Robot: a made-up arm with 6 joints. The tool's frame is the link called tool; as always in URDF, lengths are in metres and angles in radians.
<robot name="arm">
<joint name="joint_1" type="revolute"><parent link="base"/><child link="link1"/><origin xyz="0.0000 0.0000 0.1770"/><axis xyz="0 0 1"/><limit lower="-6.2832" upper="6.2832"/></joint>
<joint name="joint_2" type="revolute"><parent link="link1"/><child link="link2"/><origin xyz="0.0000 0.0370 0.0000" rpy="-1.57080 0.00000 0.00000"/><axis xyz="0 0 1"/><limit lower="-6.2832" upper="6.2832"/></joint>
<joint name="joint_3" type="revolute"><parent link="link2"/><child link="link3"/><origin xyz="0.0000 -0.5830 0.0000"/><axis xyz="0 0 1"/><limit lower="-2.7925" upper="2.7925"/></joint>
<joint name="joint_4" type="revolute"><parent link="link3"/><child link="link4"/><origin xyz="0.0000 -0.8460 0.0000" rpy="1.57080 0.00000 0.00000"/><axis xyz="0 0 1"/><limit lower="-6.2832" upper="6.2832"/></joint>
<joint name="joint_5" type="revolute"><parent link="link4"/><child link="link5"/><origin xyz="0.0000 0.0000 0.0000" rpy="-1.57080 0.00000 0.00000"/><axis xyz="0 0 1"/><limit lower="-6.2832" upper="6.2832"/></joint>
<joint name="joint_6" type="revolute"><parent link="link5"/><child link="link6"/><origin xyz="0.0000 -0.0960 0.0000" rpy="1.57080 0.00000 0.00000"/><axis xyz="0 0 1"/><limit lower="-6.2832" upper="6.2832"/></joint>
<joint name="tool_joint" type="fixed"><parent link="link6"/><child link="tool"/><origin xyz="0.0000 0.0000 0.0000"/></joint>
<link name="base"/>
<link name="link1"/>
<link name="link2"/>
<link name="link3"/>
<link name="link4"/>
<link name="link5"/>
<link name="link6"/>
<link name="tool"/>
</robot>
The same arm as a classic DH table. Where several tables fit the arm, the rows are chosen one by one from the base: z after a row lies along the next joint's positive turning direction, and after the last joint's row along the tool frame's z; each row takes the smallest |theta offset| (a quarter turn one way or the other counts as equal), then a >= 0, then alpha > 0; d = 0 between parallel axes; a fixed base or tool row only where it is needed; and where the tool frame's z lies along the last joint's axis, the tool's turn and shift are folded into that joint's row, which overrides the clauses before.
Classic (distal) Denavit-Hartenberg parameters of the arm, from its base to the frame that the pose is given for. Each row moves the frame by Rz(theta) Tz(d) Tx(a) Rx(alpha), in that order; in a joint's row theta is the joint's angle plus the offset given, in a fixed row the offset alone. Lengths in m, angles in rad.
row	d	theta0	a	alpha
joint_1	0.1770	0.0000	0.0000	-1.5708
joint_2	0.0000	-1.5708	0.5830	0.0000
joint_3	0.0370	1.5708	0.0000	1.5708
joint_4	0.8460	0.0000	0.0000	-1.5708
joint_5	0.0000	0.0000	0.0000	1.5708
joint_6	0.0960	0.0000	0.0000	0.0000
Joint limits (rad, base to tool): -6.2832..6.2832 -6.2832..6.2832 -2.7925..2.7925 -6.2832..6.2832 -6.2832..6.2832 -6.2832..6.2832

